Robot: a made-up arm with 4 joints.
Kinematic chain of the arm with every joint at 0, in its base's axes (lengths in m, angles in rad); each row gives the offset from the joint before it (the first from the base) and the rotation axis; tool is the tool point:
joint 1: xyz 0 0 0.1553 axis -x
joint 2: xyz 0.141 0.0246 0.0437 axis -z
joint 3: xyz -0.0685 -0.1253 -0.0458 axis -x
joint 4: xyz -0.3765 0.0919 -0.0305 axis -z
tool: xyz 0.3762 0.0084 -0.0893
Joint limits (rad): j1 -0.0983..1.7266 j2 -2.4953..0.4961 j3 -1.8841..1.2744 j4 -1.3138..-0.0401
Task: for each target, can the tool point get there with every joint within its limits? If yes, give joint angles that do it. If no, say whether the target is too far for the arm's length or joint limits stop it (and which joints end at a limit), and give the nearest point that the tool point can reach.
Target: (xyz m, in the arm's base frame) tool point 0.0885 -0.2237 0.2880
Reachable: yes | joints 1.2892 -2.1850 0.1834 -0.6250
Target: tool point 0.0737 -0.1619 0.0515
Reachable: yes | joints 0.8908 -0.4764 0.4508 -0.2316
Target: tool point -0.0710 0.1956 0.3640
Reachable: yes | joints 0.7579 -0.7053 -1.1938 -0.7607
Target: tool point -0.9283 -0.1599 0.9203
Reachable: no: too far | nearest point -0.2457 -0.0608 0.6220 | short by 0.752 m
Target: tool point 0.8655 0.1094 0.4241
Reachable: no: joint limits stop it (at a limit: joint 2, joint 3, joint 4) | nearest point 0.5182 0.1792 0.5957 | short by 0.394 m
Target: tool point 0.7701 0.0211 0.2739
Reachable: no: joint limits stop it (at a limit: joint 2, joint 3, joint 4) | nearest point 0.5182 0.0833 0.6234 | short by 0.435 m
